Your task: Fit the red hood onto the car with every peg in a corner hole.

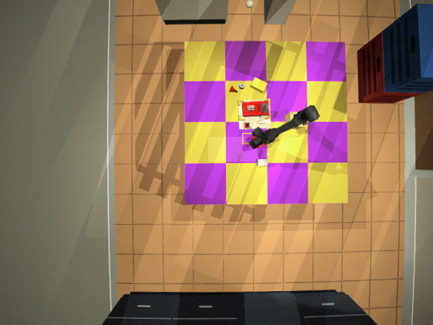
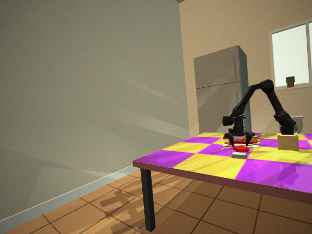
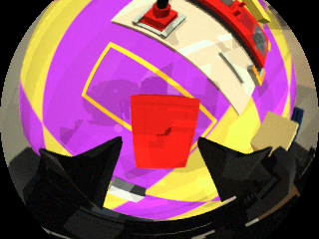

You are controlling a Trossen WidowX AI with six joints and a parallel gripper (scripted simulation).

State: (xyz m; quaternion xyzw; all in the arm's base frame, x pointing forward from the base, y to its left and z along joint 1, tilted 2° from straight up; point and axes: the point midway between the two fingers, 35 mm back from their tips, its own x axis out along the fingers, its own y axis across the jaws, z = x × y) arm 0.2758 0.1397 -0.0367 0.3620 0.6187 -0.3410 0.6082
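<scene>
Now: gripper tip 10 mm above the red hood. From my gripper tip the other things lie so: grey block 20 mm behind, 170 mm to the left, 10 mm below; then yellow block 30 mm behind, 440 mm to the right, 10 mm below; then small wheel 100 mm ahead, 440 mm to the right, 20 mm below.
</scene>
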